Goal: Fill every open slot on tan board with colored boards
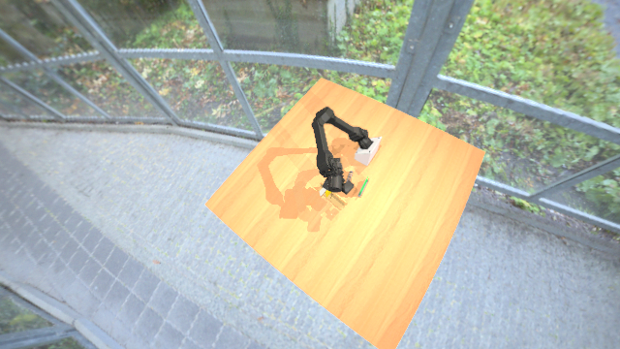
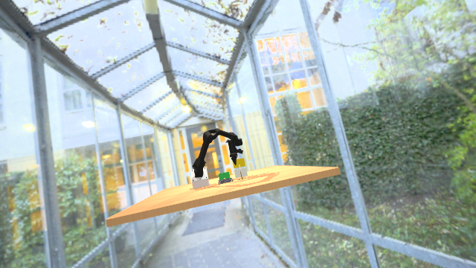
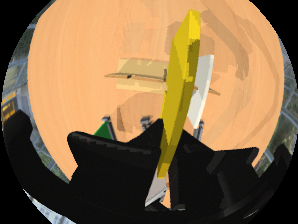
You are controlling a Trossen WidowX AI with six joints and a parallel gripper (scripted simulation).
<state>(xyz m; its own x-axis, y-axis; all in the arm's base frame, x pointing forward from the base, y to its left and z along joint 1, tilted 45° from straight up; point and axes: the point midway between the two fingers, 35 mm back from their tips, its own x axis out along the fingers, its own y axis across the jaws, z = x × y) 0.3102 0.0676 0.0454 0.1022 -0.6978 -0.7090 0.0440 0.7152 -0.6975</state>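
My gripper tip is now 30 mm short of the tan board and 90 mm above it. Also, from my gripper tip: green board: 120 mm behind, 110 mm to the left, 90 mm below; then grey board: 30 mm ahead, 50 mm to the right, 70 mm below; then yellow board: 30 mm ahead.
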